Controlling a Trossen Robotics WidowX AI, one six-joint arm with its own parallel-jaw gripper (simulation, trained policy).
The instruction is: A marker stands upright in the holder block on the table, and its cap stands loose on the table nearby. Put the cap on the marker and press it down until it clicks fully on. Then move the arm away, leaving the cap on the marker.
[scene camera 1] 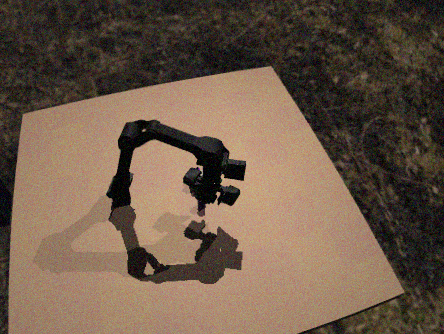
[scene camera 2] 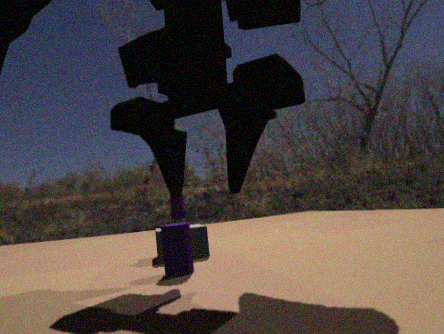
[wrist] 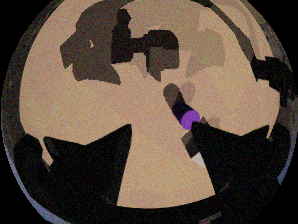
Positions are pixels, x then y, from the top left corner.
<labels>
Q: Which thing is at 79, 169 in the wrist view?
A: My gripper.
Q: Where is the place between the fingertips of my gripper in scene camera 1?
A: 210, 200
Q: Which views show my gripper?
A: Scene camera 1, scene camera 2 and the wrist view: all of them.
</labels>
